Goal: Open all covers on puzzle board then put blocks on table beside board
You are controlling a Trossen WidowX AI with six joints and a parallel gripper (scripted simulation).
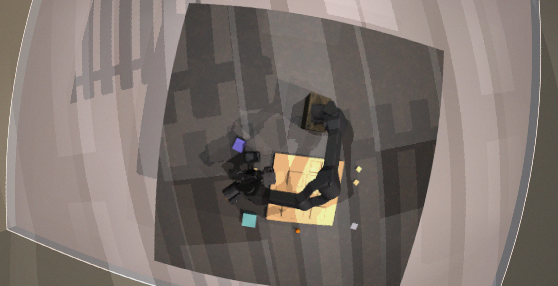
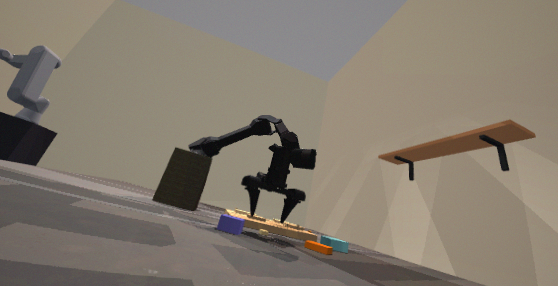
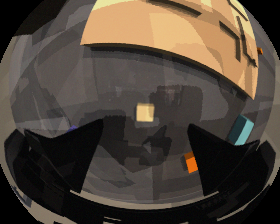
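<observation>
Right now the puzzle board is 90 mm ahead of my gripper tip, 230 mm to the left of it and 20 mm below it. Also, from my gripper tip: purple block (110 mm behind, 70 mm to the right, 20 mm below); then cyan block (220 mm ahead, 20 mm to the right, 20 mm below); then orange block (110 mm ahead, 100 mm to the right, 30 mm below).
</observation>
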